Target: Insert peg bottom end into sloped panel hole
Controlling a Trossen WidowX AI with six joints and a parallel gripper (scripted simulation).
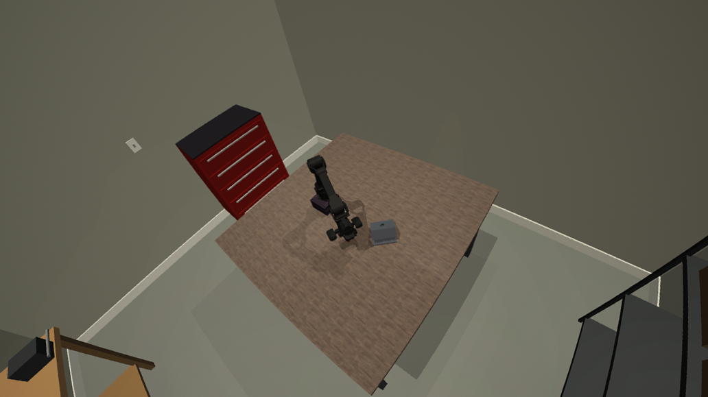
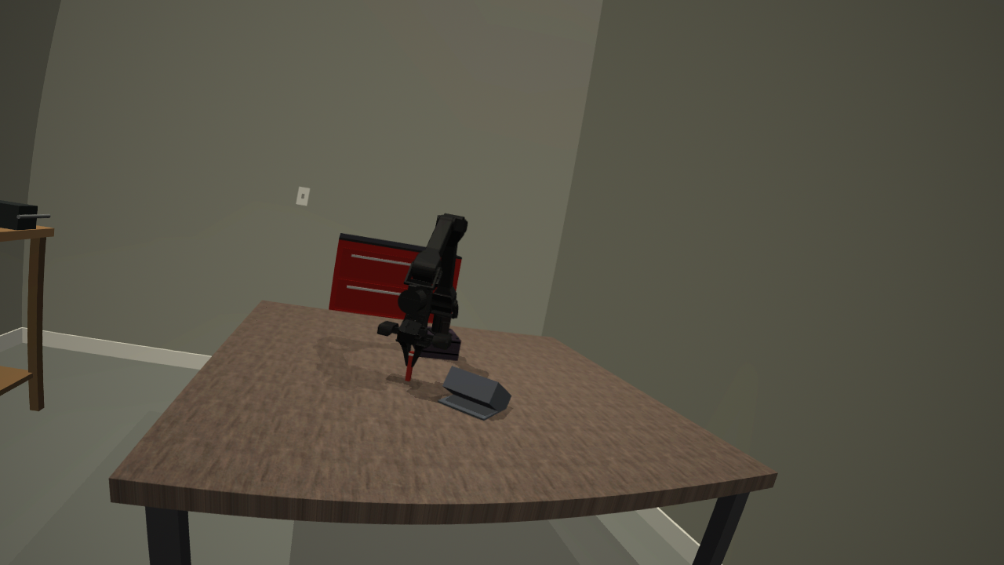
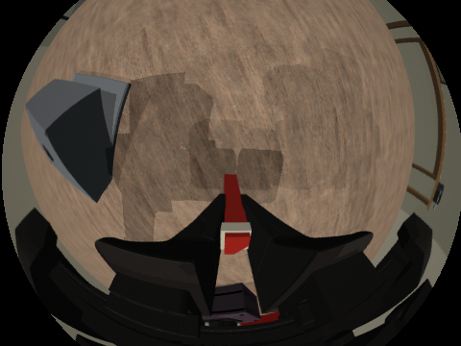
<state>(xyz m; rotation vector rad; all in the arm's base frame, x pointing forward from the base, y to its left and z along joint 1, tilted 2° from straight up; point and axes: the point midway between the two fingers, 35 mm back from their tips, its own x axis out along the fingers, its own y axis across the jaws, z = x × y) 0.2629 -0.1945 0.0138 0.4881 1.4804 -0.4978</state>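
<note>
My gripper tip is now 160 mm short of the grey sloped panel, 120 mm to the right of it and 10 mm above it. The rest, counted from my gripper tip: red peg: 20 mm above.
</note>
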